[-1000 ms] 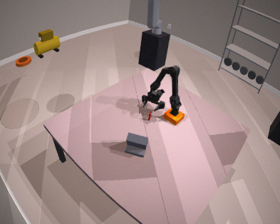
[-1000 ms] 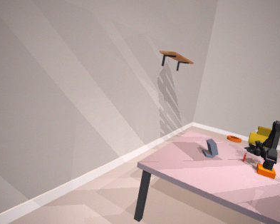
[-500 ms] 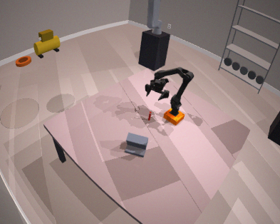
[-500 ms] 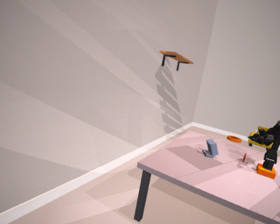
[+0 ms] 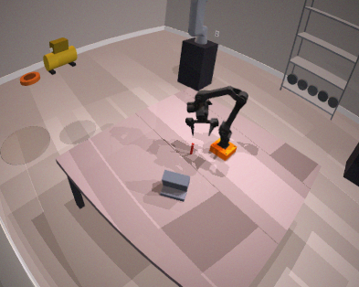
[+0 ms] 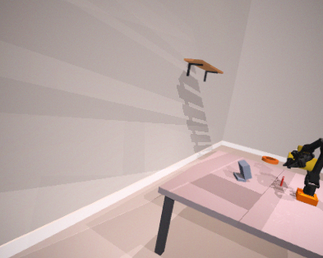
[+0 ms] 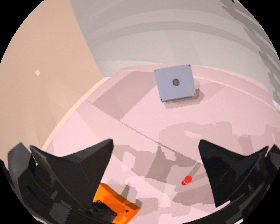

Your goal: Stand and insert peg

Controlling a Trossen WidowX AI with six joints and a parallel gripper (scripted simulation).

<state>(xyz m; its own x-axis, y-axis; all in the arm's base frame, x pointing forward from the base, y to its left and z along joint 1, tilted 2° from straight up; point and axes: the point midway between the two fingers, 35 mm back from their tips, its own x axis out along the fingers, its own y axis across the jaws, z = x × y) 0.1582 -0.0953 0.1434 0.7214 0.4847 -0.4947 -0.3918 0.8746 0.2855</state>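
The red peg is 12 cm below my gripper tip, 5 cm to the right of it and 1 cm behind it. Round my gripper tip: grey sloped panel (28 cm ahead, 10 cm below, 6 cm to the left).
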